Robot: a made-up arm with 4 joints.
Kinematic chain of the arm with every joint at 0, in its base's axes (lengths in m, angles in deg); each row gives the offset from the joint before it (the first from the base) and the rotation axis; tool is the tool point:
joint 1: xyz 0 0 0.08 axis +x
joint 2: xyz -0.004 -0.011 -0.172 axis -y
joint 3: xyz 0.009 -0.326 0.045 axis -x
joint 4: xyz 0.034 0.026 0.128 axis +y
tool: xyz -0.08 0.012 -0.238
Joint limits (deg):
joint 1: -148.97..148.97
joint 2: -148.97..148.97
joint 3: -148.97..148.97
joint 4: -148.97..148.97
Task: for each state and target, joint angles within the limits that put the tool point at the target. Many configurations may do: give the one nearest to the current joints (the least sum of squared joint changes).
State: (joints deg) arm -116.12 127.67 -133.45 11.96
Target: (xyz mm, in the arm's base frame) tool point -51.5 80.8 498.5
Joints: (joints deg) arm -148.83 131.12 -126.72 10.09
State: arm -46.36 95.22 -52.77 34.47
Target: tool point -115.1 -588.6 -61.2
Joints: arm -28.56 101.41 -59.58 77.07
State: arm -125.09 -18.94 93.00 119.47
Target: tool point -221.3 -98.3 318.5
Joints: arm -122.32 -29.88 126.56 103.74
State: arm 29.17 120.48 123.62 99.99
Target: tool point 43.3 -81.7 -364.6
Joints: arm 22.41 90.22 117.82 70.52
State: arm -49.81 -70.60 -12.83 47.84
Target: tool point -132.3 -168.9 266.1
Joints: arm -40.77 -27.50 30.04 67.12
